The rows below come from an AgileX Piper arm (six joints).
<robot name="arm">
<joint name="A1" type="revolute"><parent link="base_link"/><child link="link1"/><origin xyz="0 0 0.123"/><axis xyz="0 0 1"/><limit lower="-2.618" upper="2.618"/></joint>
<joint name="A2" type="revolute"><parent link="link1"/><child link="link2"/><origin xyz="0 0 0"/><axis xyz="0 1 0"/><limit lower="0" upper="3.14"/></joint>
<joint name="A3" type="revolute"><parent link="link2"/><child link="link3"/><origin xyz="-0.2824 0 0.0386"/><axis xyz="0 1 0"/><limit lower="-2.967" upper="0"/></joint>
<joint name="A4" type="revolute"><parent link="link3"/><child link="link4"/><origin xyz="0.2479 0 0.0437"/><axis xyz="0.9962 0 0.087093"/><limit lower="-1.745" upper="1.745"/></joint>
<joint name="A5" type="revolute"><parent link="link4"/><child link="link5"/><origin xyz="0 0 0"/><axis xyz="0 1 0"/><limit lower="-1.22" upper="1.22"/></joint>
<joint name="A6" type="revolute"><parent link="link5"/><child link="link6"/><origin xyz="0.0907 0 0.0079"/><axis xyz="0.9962 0 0.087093"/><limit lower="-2.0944" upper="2.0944"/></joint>
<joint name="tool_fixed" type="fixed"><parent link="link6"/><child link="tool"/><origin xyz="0 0 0" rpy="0 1.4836 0"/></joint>
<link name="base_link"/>
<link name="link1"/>
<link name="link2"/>
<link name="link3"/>
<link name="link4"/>
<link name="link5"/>
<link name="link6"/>
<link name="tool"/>
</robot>
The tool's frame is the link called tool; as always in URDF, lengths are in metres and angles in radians.
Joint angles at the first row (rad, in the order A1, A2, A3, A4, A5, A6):
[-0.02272, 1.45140, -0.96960, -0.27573, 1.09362, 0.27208]
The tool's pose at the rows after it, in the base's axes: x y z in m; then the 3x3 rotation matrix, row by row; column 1 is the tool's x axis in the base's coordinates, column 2 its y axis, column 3 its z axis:
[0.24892 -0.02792 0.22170], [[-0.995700 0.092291 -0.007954], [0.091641 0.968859 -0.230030], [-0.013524 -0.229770 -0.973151]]
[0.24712 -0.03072 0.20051], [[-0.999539 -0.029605 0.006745], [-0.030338 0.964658 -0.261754], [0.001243 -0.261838 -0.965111]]
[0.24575 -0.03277 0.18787], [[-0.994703 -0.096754 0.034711], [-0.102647 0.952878 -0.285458], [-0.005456 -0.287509 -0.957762]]
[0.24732 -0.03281 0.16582], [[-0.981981 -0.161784 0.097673], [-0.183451 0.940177 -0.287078], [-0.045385 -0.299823 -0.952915]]
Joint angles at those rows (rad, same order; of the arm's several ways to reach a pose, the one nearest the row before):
[-0.02793, 1.49662, -0.92575, -0.26086, 1.10269, 0.18547]
[-0.02792, 1.52134, -0.85631, -0.31561, 1.00164, 0.11382]
[-0.02792, 1.53374, -0.80927, -0.36492, 0.92207, 0.09042]
[-0.02795, 1.57056, -0.74360, -0.42226, 0.76640, 0.09133]

